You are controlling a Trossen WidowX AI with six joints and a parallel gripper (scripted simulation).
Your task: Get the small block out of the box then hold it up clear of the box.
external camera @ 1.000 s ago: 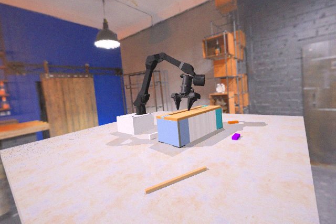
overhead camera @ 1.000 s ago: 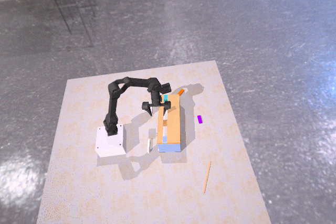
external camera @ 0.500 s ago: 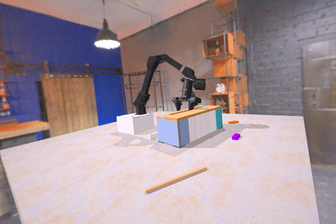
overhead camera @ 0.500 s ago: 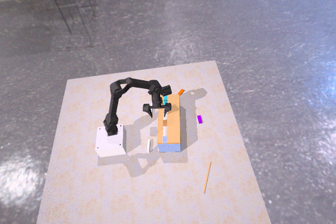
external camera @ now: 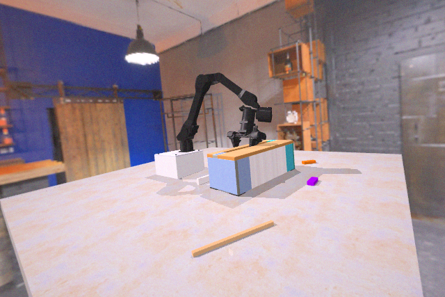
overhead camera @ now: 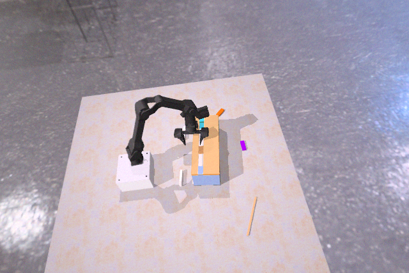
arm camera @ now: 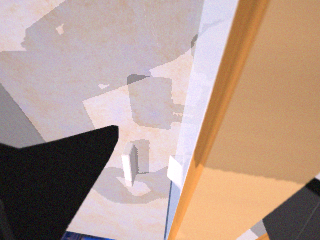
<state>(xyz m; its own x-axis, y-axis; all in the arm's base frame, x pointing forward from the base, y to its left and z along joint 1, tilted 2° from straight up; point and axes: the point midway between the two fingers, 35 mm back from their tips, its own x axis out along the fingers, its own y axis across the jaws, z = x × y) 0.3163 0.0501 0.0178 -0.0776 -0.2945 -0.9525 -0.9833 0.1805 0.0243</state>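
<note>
My gripper tip is now 30 mm short of the long box, 30 mm above it and 20 mm to the left of it. The rest, counted from my gripper tip: purple block (290 mm ahead, 80 mm below, 10 mm to the right); then thin wooden stick (420 mm to the right, 230 mm ahead, 80 mm below).
</note>
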